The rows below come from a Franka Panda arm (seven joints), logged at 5 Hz.
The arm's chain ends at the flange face. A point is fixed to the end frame.
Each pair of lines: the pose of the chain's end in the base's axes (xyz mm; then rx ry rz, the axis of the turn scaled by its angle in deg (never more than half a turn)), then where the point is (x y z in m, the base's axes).
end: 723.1, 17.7, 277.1, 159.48, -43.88, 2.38
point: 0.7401 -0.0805 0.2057
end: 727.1, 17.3, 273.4, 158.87, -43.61, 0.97
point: 0.7426 -0.0814 0.2023
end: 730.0, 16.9, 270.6, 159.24, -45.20, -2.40
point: 0.7410 -0.0804 0.1968
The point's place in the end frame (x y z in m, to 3 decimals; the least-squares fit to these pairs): 0.057 0.056 0.093
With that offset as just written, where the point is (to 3 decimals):
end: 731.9, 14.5, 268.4, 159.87, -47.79, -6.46
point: 0.737 -0.080 0.191
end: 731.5, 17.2, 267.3, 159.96, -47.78, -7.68
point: 0.735 -0.077 0.189
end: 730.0, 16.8, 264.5, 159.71, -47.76, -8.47
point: 0.733 -0.078 0.186
